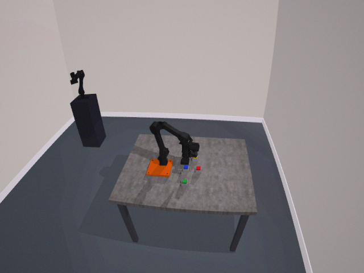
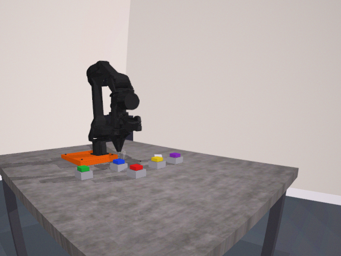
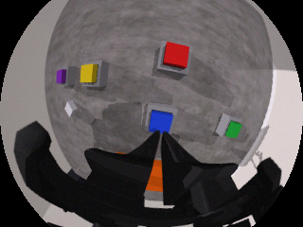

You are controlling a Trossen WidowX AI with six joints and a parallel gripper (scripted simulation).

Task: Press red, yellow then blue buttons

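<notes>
My gripper tip is 4 cm above the blue button. Round my gripper tip: green button (16 cm to the right, 4 cm below); then red button (10 cm ahead, 4 cm below, 1 cm to the right); then yellow button (13 cm to the left, 7 cm ahead, 4 cm below).
</notes>
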